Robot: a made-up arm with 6 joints.
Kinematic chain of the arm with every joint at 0, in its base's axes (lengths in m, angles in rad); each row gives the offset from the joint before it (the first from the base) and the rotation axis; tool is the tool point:
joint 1: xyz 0 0 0.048 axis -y
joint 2: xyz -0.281 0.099 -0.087 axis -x
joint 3: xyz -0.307 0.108 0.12 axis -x
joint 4: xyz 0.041 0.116 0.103 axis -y
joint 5: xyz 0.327 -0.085 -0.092 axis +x
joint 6: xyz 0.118 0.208 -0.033 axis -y
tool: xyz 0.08 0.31 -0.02
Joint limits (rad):
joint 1: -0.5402..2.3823
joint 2: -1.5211..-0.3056
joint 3: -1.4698..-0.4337
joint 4: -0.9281..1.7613
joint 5: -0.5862..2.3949
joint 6: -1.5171..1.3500
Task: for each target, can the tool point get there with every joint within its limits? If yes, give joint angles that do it. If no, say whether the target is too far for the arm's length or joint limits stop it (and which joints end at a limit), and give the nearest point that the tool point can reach.
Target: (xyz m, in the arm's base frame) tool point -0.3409 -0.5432 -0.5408
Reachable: yes | joints 0.3700 -1.0962 -0.8251 0.9633 2.1406 0.8303
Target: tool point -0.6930 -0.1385 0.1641
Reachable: yes | joints 1.2948 -0.7580 -0.5295 0.9640 -0.2768 0.8927
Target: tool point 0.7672 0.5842 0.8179
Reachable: no: joint limits stop it (at a limit: joint 1, joint 2, joint 3) | nearest point 0.3243 0.3360 0.6272 | short by 0.542 m
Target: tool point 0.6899 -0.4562 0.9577
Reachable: no: joint limits stop it (at a limit: joint 1, joint 3, joint 5) | nearest point 0.2662 -0.2773 0.7526 | short by 0.504 m
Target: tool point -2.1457 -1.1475 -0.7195
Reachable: no: too far | nearest point -1.0045 -0.5512 -0.3113 | short by 1.351 m
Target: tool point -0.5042 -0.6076 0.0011
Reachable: yes | joints 1.2202 -1.1405 -0.6662 1.3997 -0.1012 -0.9003
